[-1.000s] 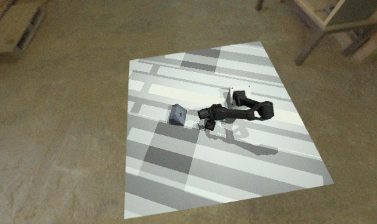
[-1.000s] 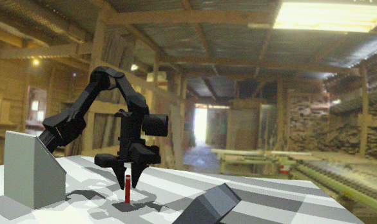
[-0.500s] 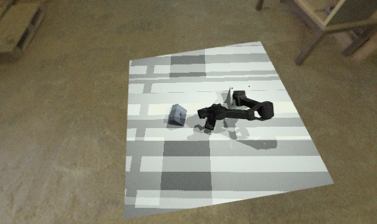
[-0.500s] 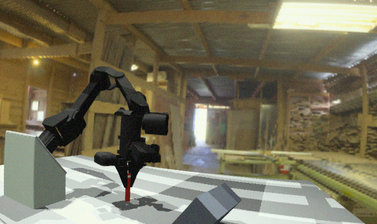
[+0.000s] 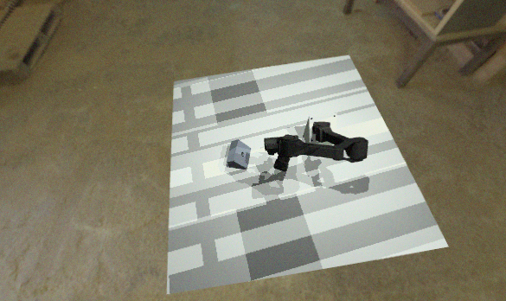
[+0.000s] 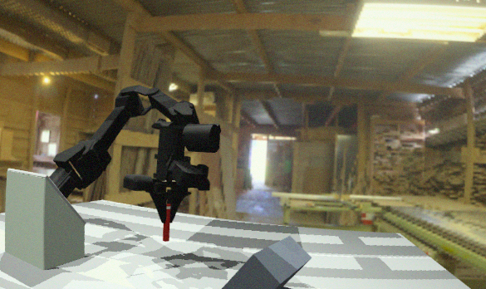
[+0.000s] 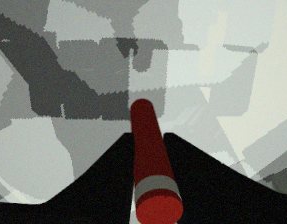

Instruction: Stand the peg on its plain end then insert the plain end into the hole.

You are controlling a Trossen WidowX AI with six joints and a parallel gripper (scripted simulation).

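My gripper tip is 24 cm short of the dark sloped panel, 6 cm to the left of it and 5 cm above it. The rest, counted from my gripper tip: red peg: 2 cm above.
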